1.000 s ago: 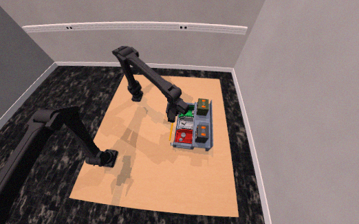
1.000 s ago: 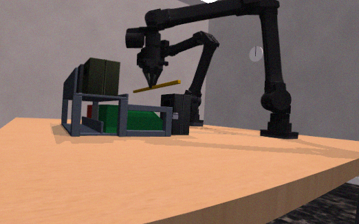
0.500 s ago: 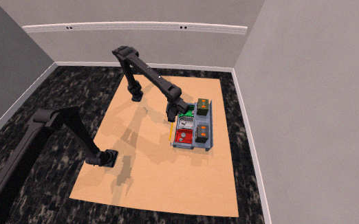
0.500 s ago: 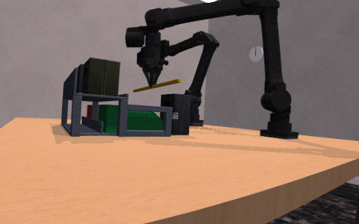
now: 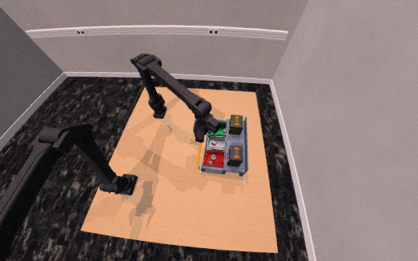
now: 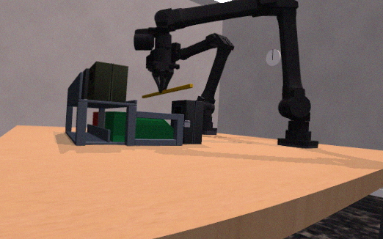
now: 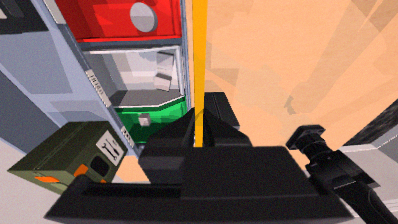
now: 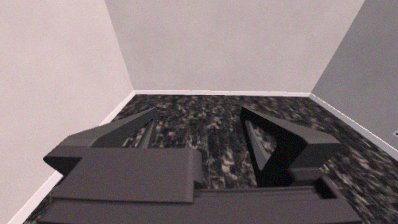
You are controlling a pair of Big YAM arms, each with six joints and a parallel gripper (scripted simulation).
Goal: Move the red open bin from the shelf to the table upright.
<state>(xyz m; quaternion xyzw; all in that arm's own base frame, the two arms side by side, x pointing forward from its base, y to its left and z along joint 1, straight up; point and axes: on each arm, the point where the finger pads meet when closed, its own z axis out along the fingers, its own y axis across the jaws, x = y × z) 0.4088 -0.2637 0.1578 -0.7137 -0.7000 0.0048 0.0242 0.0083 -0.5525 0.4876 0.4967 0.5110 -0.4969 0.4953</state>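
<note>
Right now the black box is 5 cm behind my left hand, 10 cm to the left of it and 10 cm below it. Round my left hand: grey bin (11 cm ahead, 12 cm below); then grey shelf (14 cm ahead, 10 cm below); then green bin (11 cm ahead, 11 cm to the left, 12 cm below).
</note>
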